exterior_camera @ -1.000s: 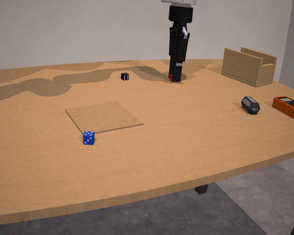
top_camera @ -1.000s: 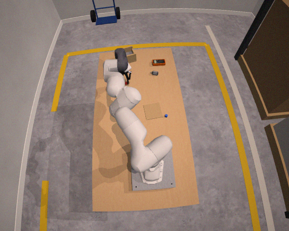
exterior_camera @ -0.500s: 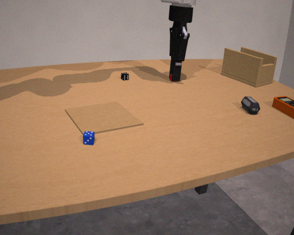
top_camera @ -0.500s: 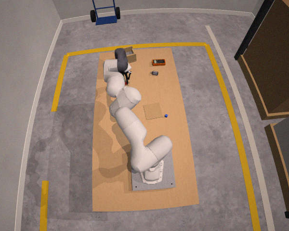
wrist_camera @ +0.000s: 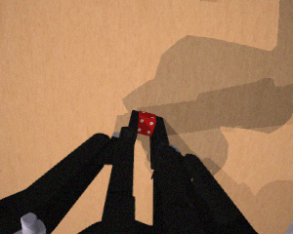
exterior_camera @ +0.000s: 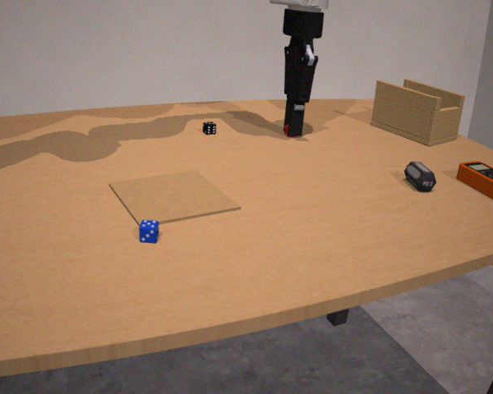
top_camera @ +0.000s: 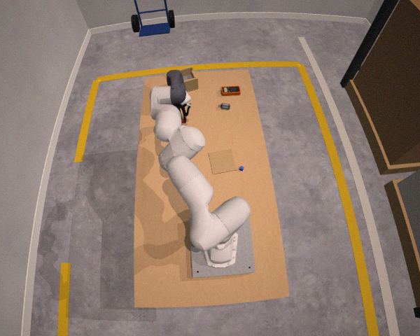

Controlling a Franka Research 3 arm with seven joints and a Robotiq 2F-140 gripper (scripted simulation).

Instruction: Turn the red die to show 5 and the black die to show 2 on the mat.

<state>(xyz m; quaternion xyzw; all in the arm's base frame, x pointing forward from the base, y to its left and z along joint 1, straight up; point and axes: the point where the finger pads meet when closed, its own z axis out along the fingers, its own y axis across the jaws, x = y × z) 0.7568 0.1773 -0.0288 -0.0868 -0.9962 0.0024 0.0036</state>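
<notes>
Right now my hand is 3 cm above the red die. Round my hand: dark grey device: 9 cm ahead, 27 cm to the right, 2 cm below; black die: 16 cm behind, 4 cm to the left, 3 cm below; wooden box: 32 cm ahead, 1 cm to the right, 1 cm above.
</notes>
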